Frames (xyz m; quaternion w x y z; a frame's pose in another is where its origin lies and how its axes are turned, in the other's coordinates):
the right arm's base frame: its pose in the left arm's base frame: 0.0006 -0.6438 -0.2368 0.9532 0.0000 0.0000 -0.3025
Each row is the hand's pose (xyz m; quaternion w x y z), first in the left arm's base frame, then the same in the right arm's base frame.
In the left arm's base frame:
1: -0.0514 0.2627 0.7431 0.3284 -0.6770 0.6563 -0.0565
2: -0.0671 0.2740 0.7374 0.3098 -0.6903 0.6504 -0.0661
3: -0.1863 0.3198 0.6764 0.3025 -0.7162 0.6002 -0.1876
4: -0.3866 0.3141 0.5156 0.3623 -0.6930 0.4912 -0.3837
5: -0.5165 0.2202 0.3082 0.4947 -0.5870 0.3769 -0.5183
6: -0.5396 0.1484 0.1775 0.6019 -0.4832 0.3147 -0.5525
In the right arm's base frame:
1: -0.5652 0.7106 0.9799 0.3301 -0.8438 0.4208 0.0455
2: -0.5845 0.7108 0.9742 0.3153 -0.8548 0.4112 0.0307
3: -0.7083 0.6795 0.9132 0.3451 -0.8643 0.3555 -0.0873
4: -0.8687 0.5593 0.7524 0.4614 -0.8091 0.2586 -0.2561
5: -0.9207 0.4077 0.5450 0.6283 -0.6735 0.1817 -0.3444
6: -0.8982 0.3357 0.4143 0.7408 -0.5557 0.1538 -0.3445

